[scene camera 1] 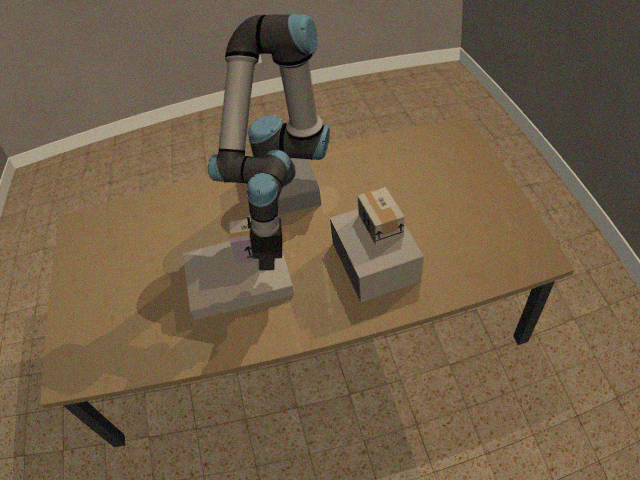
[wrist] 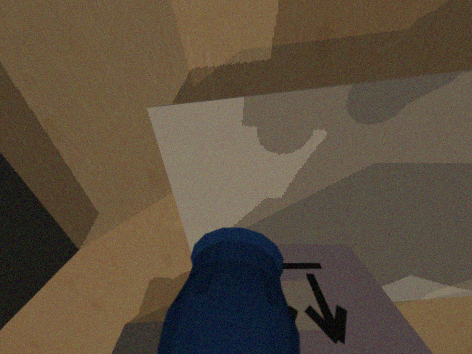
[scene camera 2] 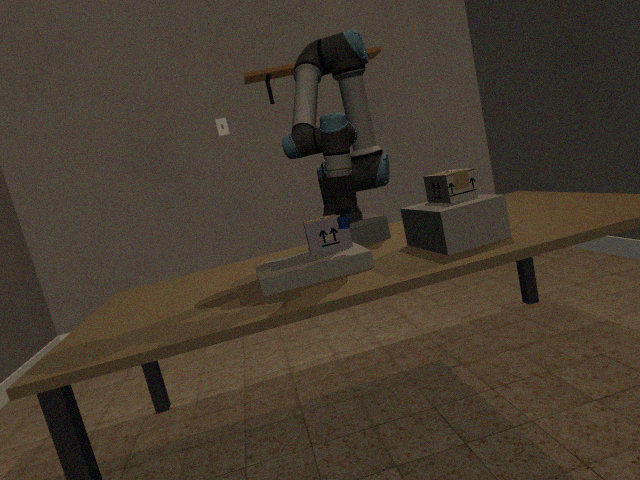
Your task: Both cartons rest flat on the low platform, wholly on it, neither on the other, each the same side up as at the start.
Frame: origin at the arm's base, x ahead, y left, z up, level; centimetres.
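Seen in the pictures: hand, tool point: (wrist: 236, 265) (scene camera 2: 344, 227).
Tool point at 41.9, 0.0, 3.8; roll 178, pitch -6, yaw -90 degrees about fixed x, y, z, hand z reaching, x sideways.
Note:
A point is followed by its place in that frame, as x, y, z.
A purple carton (scene camera 1: 237, 249) {36.3, -9.9, 3.2} (scene camera 2: 327, 237) {35.7, -5.6, 1.2} (wrist: 350, 282) {36.2, -9.4, 0.3} with black up-arrows on its side stands on the low grey platform (scene camera 1: 222, 296) {48.6, -15.3, -3.3} (scene camera 2: 299, 276) {51.1, -14.7, -5.3} (wrist: 213, 159) {43.5, 1.7, -3.3}, near the platform's back right corner. The arm hides most of it in scene camera 1. My blue suction cup (scene camera 2: 342, 222) (wrist: 232, 293) is at the carton's upper right edge, with suction off and nothing hanging from it. A brown carton (scene camera 1: 381, 211) {34.6, 33.7, 12.2} (scene camera 2: 450, 185) {39.7, 32.2, 8.9} sits on the tall grey block (scene camera 1: 388, 269) {48.8, 34.1, 3.3} (scene camera 2: 465, 224) {49.5, 31.9, -1.2} to the right, well away from the cup.
Both blocks stand on a wooden table (scene camera 1: 465, 170) {-2.6, 70.2, -8.1} (scene camera 2: 154, 314) {47.2, -58.6, -8.2}. The arm's grey base plinth (scene camera 1: 305, 190) {9.6, 10.9, -0.3} (scene camera 2: 370, 230) {10.7, 8.8, -3.7} is just behind the low platform. Room walls stand behind and to the right.

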